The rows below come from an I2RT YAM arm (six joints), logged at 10 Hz.
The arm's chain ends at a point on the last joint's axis. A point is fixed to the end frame.
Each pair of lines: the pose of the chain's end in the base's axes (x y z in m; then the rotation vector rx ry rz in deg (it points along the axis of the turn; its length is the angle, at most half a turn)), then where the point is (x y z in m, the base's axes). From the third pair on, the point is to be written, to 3 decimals.
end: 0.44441 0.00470 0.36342 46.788 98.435 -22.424
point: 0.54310 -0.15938 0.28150
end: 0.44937 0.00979 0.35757 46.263 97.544 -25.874
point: 0.54273 -0.16046 0.28226
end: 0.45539 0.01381 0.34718 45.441 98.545 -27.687
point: 0.546 -0.158 0.273
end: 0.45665 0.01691 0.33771 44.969 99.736 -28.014
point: 0.547 -0.155 0.261
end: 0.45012 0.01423 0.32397 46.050 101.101 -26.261
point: 0.541 -0.154 0.241
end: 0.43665 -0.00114 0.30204 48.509 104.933 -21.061
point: 0.529 -0.158 0.200
